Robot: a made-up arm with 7 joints.
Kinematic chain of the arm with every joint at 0, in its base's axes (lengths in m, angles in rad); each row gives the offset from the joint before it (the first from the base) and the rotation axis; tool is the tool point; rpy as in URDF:
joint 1: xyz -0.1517 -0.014 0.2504 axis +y
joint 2: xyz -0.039 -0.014 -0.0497 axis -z
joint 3: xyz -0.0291 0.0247 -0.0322 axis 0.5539 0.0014 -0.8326
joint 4: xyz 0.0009 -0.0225 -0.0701 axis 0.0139 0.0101 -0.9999
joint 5: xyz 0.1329 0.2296 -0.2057 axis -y
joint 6: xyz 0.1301 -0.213 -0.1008 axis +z
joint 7: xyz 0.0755 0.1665 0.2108 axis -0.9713 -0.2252 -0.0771
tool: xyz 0.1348 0.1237 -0.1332 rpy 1.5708 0 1.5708
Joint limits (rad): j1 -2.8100..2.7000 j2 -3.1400..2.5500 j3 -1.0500..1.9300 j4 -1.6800..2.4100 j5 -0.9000..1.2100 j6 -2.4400..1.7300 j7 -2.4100..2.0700
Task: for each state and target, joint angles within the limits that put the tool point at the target. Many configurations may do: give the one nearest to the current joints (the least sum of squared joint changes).
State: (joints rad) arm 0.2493 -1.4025 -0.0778 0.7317 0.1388 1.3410 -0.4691
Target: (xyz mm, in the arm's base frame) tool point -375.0 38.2 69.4
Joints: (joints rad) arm 0.1327 -1.3524 -0.0185 0.8328 -0.3183 1.6947 -0.7293
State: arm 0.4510 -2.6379 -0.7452 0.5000 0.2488 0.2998 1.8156
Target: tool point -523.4 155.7 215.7
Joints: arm 0.0487 -2.4575 -0.5328 0.6299 0.6427 0.2895 1.9328
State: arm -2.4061 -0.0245 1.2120 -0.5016 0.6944 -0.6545 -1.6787
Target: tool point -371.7 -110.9 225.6
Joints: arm -2.2222 -0.1181 1.1505 -0.4268 0.9326 -0.6124 -1.8349
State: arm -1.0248 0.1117 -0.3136 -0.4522 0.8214 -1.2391 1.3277
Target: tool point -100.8 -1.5 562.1
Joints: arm -1.6594 0.1134 -0.2961 -0.3547 0.9770 -1.0516 1.2265
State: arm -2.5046 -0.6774 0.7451 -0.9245 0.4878 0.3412 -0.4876
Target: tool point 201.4 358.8 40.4
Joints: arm -2.4218 -0.7968 0.6458 -1.0667 0.4313 0.3408 -0.4939
